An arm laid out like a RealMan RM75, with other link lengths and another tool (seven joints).
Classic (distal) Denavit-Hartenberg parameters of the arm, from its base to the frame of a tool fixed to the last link. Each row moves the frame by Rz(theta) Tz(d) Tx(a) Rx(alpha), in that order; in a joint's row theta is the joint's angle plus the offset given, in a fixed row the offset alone. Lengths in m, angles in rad.
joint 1: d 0.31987  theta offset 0  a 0  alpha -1.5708
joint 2: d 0  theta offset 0  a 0  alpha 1.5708
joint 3: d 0.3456  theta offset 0  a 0  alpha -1.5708
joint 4: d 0  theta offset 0  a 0  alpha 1.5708
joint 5: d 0.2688  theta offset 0  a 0  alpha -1.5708
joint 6: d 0  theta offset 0  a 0  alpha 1.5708
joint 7: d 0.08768  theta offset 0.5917  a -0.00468  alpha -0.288
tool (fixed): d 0.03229  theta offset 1.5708  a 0  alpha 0
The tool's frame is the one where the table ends.
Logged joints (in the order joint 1, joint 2, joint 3, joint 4, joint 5, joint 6, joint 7), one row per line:
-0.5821, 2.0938, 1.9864, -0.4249, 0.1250, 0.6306, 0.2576
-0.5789, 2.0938, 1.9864, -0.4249, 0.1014, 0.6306, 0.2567
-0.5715, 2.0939, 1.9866, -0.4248, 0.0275, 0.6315, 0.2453
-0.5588, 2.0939, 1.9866, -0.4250, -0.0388, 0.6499, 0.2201
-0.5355, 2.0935, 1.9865, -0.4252, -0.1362, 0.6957, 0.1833
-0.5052, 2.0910, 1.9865, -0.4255, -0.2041, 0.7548, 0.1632
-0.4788, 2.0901, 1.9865, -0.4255, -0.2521, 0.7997, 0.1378
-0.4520, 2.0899, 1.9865, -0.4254, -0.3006, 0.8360, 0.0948
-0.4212, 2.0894, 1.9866, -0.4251, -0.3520, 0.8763, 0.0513
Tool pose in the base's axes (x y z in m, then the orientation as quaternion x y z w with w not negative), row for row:
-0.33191, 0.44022, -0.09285, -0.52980, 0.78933, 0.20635, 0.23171
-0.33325, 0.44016, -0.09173, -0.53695, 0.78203, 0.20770, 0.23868
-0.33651, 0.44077, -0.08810, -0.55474, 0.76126, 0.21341, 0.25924
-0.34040, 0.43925, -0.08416, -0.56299, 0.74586, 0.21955, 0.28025
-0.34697, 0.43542, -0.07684, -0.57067, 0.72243, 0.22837, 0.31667
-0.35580, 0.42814, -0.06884, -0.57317, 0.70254, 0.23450, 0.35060
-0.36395, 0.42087, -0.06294, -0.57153, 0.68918, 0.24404, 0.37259
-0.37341, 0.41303, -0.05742, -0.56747, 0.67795, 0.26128, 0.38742
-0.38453, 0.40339, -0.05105, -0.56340, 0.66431, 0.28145, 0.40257
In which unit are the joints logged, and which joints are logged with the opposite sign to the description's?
The joints are logged in radians. Opposite sign: joint 2, joint 4, joint 7.
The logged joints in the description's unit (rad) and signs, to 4 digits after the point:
-0.5821, -2.0938, 1.9864, 0.4249, 0.1250, 0.6306, -0.2576
-0.5789, -2.0938, 1.9864, 0.4249, 0.1014, 0.6306, -0.2567
-0.5715, -2.0939, 1.9866, 0.4248, 0.0275, 0.6315, -0.2453
-0.5588, -2.0939, 1.9866, 0.4250, -0.0388, 0.6499, -0.2201
-0.5355, -2.0935, 1.9865, 0.4252, -0.1362, 0.6957, -0.1833
-0.5052, -2.0910, 1.9865, 0.4255, -0.2041, 0.7548, -0.1632
-0.4788, -2.0901, 1.9865, 0.4255, -0.2521, 0.7997, -0.1378
-0.4520, -2.0899, 1.9865, 0.4254, -0.3006, 0.8360, -0.0948
-0.4212, -2.0894, 1.9866, 0.4251, -0.3520, 0.8763, -0.0513

